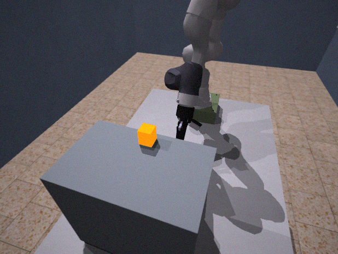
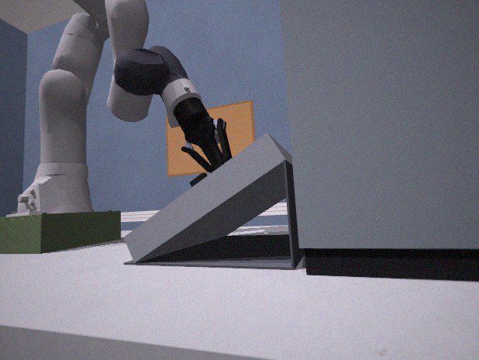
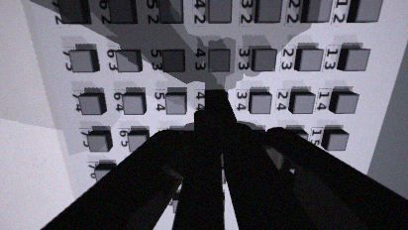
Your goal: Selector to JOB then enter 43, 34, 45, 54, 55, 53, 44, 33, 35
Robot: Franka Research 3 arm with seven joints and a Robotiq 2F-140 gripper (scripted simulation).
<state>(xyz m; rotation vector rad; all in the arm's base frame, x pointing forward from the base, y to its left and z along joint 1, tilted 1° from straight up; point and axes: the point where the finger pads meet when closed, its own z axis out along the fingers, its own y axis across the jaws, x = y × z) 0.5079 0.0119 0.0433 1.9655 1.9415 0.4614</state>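
My gripper is now 20 mm short of the key 44 and 30 mm above it. The rest, counted from my hand: key 54: 10 mm behind, 40 mm below; key 43: 20 mm ahead, 40 mm to the left, 30 mm below; key 45: 20 mm ahead, 30 mm to the right, 30 mm below.
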